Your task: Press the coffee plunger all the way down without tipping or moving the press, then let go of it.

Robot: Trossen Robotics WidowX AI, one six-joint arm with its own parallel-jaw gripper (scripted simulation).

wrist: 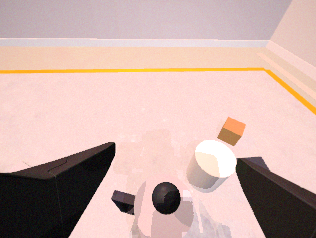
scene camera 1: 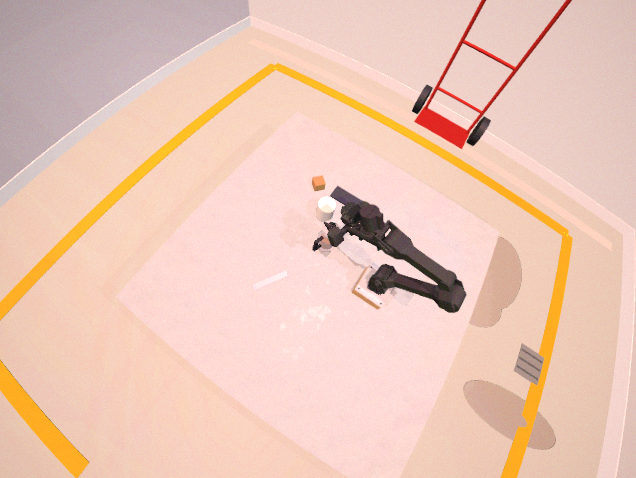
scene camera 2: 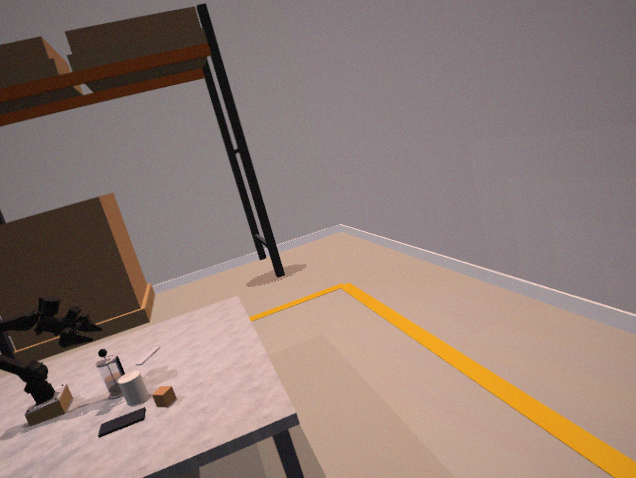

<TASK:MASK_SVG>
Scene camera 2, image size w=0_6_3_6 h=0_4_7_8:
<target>my gripper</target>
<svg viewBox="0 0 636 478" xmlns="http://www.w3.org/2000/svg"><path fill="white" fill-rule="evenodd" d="M78 306L71 307L65 317L56 318L53 322L51 332L54 333L54 336L60 334L59 345L62 348L93 340L92 337L80 334L77 330L83 332L103 331L101 327L90 321L89 314L83 313L79 318L76 318L81 311Z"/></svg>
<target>glass coffee press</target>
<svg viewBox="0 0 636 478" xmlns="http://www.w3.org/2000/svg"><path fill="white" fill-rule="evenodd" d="M101 349L98 355L104 358L99 360L95 366L98 368L108 391L108 399L117 399L124 395L118 380L125 375L118 356L110 355L105 357L108 352L106 349Z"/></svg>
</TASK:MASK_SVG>
